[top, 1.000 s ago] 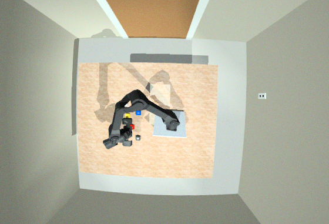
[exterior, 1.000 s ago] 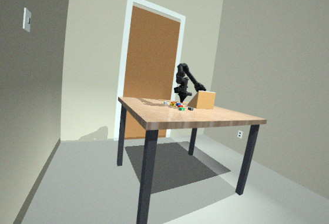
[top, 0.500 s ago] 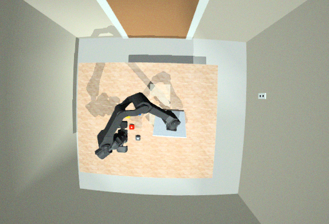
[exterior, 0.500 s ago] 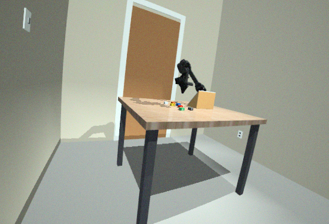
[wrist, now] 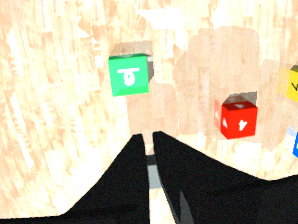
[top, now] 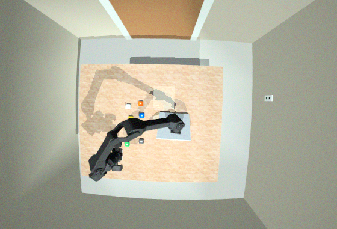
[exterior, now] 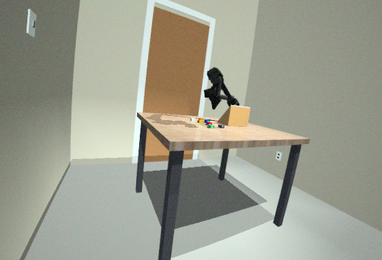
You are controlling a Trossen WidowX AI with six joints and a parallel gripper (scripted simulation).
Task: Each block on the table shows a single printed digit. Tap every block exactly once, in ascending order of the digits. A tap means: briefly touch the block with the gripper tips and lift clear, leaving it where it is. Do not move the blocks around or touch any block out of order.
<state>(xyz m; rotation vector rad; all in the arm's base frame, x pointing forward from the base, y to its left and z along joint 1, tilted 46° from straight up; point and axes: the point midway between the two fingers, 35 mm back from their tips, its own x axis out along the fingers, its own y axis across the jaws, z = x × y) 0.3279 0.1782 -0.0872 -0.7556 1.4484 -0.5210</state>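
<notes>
Now: gripper tip 11 cm above the green block. Also, from my gripper tip: red block 11 cm to the right, 11 cm below, 4 cm behind; yellow block 19 cm to the right, 11 cm below; black block 11 cm below, 10 cm behind, 3 cm to the right.
</notes>
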